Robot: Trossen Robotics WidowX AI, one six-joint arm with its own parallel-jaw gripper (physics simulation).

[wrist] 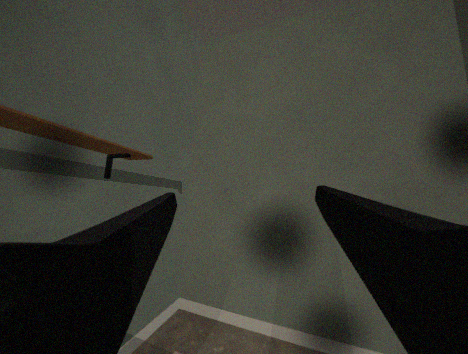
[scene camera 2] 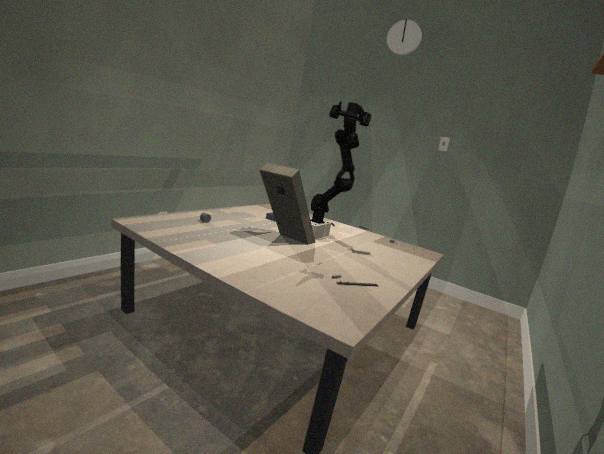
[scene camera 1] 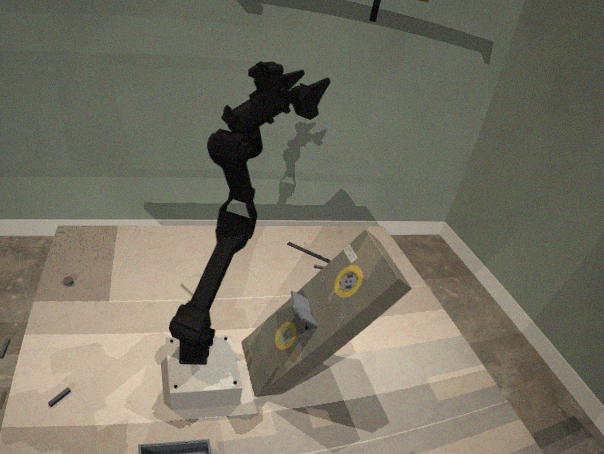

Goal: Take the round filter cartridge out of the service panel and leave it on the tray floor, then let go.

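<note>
The service panel (scene camera 1: pixel 327 320) (scene camera 2: pixel 290 205) is a tilted grey-brown box on the table. Its face shows in scene camera 1 with two yellow rings. A round grey part with dark marks (scene camera 1: pixel 348 281), apparently the filter cartridge, sits inside the upper right ring. The lower left ring surrounds a grey shape (scene camera 1: pixel 286 334) too small to identify. A grey flap (scene camera 1: pixel 303 311) sticks out between them. The tray (scene camera 1: pixel 174 442) (scene camera 2: pixel 270 216) is cut off at the bottom in scene camera 1 and mostly hidden in scene camera 2. My gripper (scene camera 1: pixel 315 76) (scene camera 2: pixel 351 114) (wrist: pixel 245 195) is open and empty, high above the panel.
The arm's pale base (scene camera 1: pixel 204 372) (scene camera 2: pixel 321 229) stands beside the panel's low end. Dark rods (scene camera 1: pixel 309 252) (scene camera 2: pixel 357 284) lie behind the panel, another rod (scene camera 1: pixel 59 397) at the left. A round grey object (scene camera 2: pixel 205 217) lies on the table (scene camera 2: pixel 235 270). A wall shelf (wrist: pixel 65 134) shows in the wrist view.
</note>
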